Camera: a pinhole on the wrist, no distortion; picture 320 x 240 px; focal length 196.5 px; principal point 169.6 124.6 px. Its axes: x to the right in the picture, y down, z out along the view. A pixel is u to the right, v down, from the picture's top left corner.
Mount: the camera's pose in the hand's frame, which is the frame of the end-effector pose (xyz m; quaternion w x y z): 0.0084 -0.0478 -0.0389 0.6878 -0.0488 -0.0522 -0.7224
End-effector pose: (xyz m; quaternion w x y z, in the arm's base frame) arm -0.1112 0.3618 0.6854 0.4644 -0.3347 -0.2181 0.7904
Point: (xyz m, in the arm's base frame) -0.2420 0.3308 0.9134
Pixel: 207 82
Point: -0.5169 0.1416 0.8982
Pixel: 104 72
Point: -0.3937 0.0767 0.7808
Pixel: 44 13
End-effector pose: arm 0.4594 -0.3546 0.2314 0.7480 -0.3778 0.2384 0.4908
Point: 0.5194 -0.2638 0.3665
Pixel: 232 94
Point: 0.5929 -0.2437 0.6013
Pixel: 309 32
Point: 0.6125 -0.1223 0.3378
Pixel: 247 204
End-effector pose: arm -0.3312 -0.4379 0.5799 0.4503 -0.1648 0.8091 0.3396
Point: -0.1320 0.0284 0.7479
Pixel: 62 19
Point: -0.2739 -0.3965 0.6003
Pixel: 101 16
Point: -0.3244 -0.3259 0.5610
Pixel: 36 130
